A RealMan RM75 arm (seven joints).
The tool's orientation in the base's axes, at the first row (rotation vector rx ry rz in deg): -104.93 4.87 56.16
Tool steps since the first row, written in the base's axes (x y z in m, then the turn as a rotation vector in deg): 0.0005 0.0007 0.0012 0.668 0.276 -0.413; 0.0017 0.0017 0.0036 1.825 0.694 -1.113; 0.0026 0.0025 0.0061 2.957 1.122 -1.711; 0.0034 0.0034 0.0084 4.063 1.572 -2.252; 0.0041 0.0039 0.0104 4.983 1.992 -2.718; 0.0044 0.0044 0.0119 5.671 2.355 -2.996; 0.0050 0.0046 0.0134 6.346 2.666 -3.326; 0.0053 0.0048 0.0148 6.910 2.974 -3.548; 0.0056 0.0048 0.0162 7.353 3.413 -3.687
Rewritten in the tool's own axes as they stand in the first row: -0.0002 -0.0015 0.0001 0.814 -0.139 -0.104; -0.0006 -0.0043 -0.0002 2.193 -0.361 -0.334; -0.0014 -0.0069 -0.0005 3.492 -0.652 -0.557; -0.0020 -0.0095 -0.0006 4.745 -0.983 -0.757; -0.0027 -0.0115 -0.0009 5.813 -1.270 -0.884; -0.0033 -0.0130 -0.0009 6.584 -1.560 -0.951; -0.0038 -0.0145 -0.0013 7.361 -1.780 -1.044; -0.0044 -0.0158 -0.0016 7.993 -2.027 -1.092; -0.0051 -0.0169 -0.0020 8.536 -2.343 -0.977
